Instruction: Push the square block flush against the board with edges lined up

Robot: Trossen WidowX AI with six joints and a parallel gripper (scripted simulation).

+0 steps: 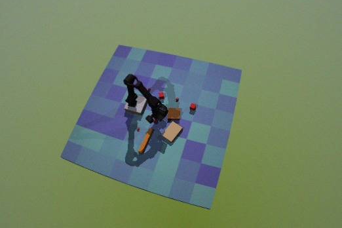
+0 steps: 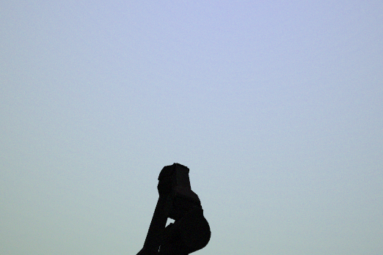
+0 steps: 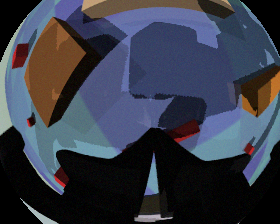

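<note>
My gripper tip is 15 cm short of the tan block, 9 cm to the left of it and 1 cm below it. Also, from my gripper tip: thin red stick: 1 cm behind; dark brown square block: 12 cm ahead, 7 cm to the left, 1 cm above; long orange board: 4 cm behind, 22 cm to the right, 1 cm above.
</note>
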